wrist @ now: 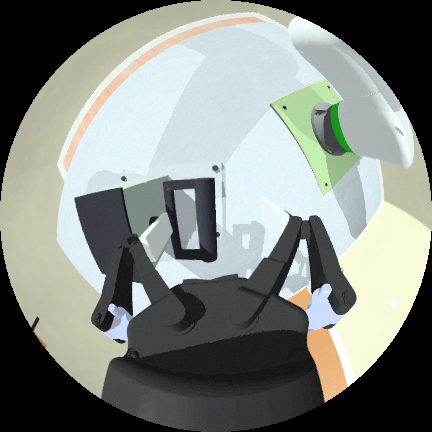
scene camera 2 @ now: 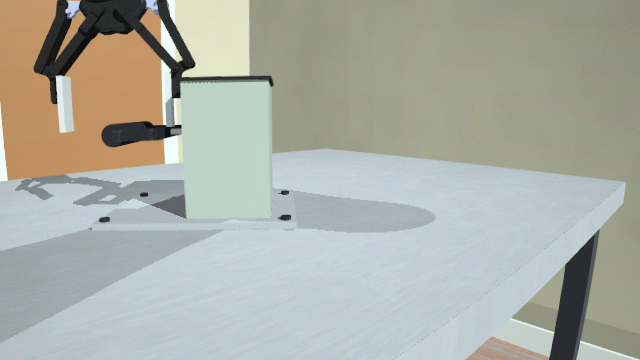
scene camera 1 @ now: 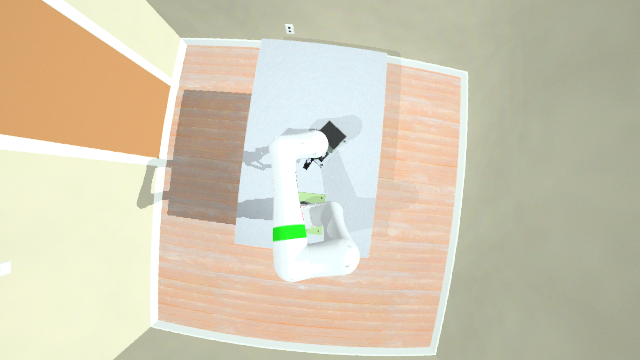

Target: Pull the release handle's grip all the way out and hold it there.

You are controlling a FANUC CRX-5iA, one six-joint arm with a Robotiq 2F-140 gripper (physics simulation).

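The release handle's dark grip [scene camera 2: 127,134] [wrist: 206,220], a rectangular loop with a thick outer bar, stands out from the side of a pale green housing [scene camera 2: 227,150] [wrist: 145,200] with a black top [scene camera 1: 332,135]. A short light rod [scene camera 2: 175,131] shows between grip and housing in scene camera 2. My gripper [scene camera 2: 117,112] [wrist: 213,214] is open. One pale finger pad is on the housing side of the grip, near the gap; the other is beyond the outer bar, well apart from it. The pad tips are about grip height in scene camera 2. Contact cannot be told.
The housing stands on a bolted base plate [scene camera 2: 150,226] on the grey table [scene camera 1: 320,75] [scene camera 2: 400,280]. The arm's light green mounting plate [scene camera 1: 312,197] [wrist: 300,115] is on the same table. The arm's white links [scene camera 1: 286,190] pass over the table.
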